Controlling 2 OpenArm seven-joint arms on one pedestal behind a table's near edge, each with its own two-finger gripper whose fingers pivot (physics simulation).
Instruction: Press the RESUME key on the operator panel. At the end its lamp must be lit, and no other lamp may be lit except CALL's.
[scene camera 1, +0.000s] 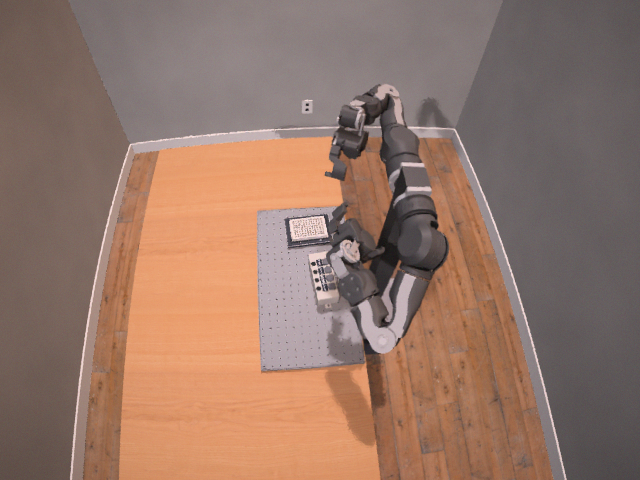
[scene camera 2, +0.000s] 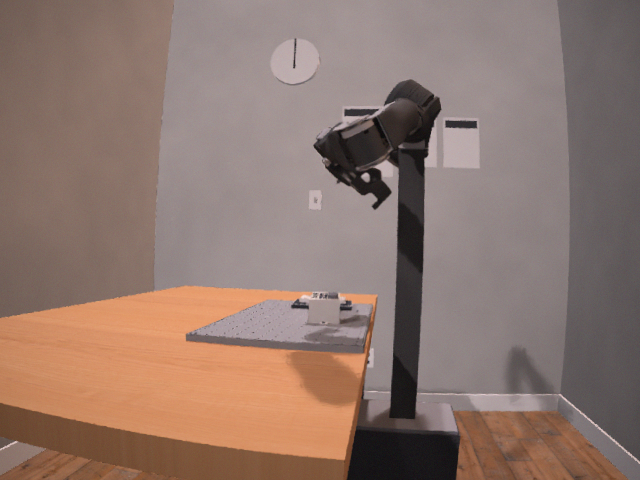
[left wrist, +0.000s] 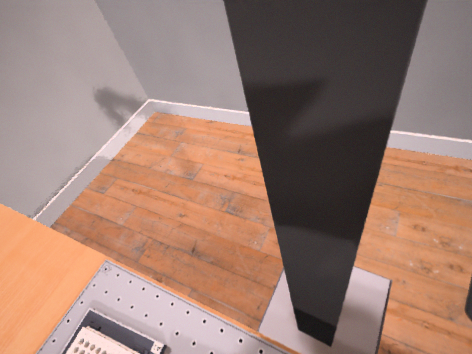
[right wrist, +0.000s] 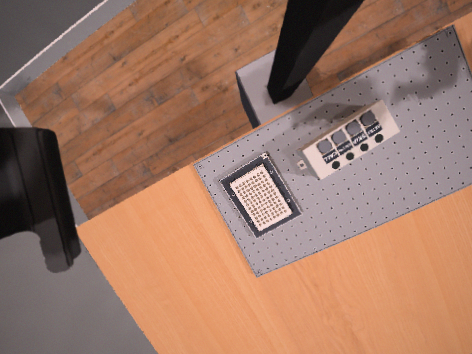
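Observation:
The operator panel (scene camera 1: 326, 296) (scene camera 2: 324, 312) (right wrist: 390, 122) is a cream box with a row of grey keys and dark round lamps. In the right wrist view, the CALL key (right wrist: 325, 146) is nearest the tray. The key beside it (right wrist: 338, 136) has a blurred label, possibly RESUME; the others seem to read SKIP and RETRY. All the lamps look unlit. My left gripper (scene camera 1: 361, 229) is open, high above the panel's side of the board, and partly covers the panel in scene camera 1. My right gripper (scene camera 1: 330, 174) hangs beyond the board; its finger opening is unclear.
A grey perforated board (scene camera 1: 289, 335) (scene camera 2: 248, 330) (left wrist: 200, 325) (right wrist: 425, 175) carries the panel and a dark tray (scene camera 1: 289, 240) (right wrist: 227, 182) with a cream perforated block (scene camera 1: 308, 228) (right wrist: 261, 197). The black pedestal (scene camera 2: 408, 289) (left wrist: 320, 175) (right wrist: 300, 45) stands beyond the table edge.

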